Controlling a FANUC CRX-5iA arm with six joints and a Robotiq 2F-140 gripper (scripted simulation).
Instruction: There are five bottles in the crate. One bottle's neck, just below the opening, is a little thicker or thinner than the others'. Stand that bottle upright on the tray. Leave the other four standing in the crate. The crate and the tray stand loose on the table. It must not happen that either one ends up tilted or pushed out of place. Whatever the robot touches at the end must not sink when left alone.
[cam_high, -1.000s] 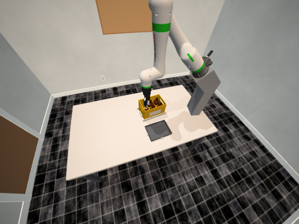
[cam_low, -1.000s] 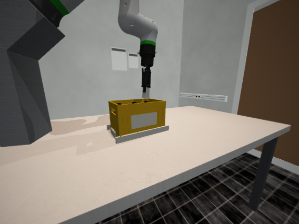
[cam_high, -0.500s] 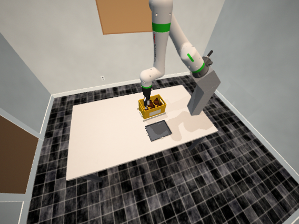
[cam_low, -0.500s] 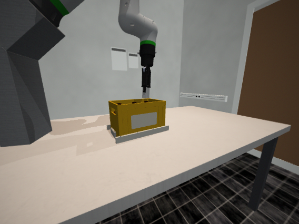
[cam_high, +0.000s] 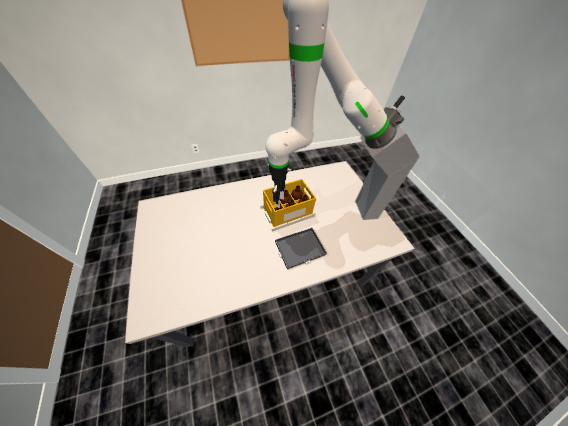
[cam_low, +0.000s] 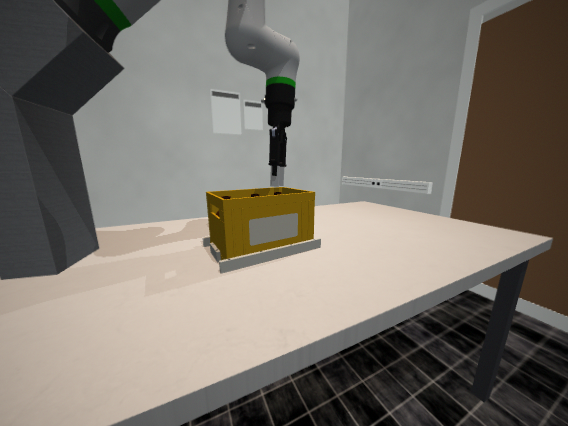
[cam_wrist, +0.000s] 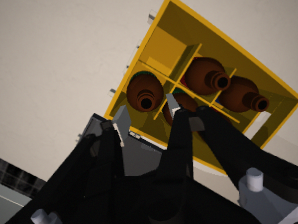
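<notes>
Right now the brown bottle is 8 cm behind my hand, 2 cm to the left of it and 13 cm below it. Also, from my hand: crate (10 cm behind, 2 cm to the right, 13 cm below); then dark grey tray (2 cm ahead, 23 cm to the left, 20 cm below).
</notes>
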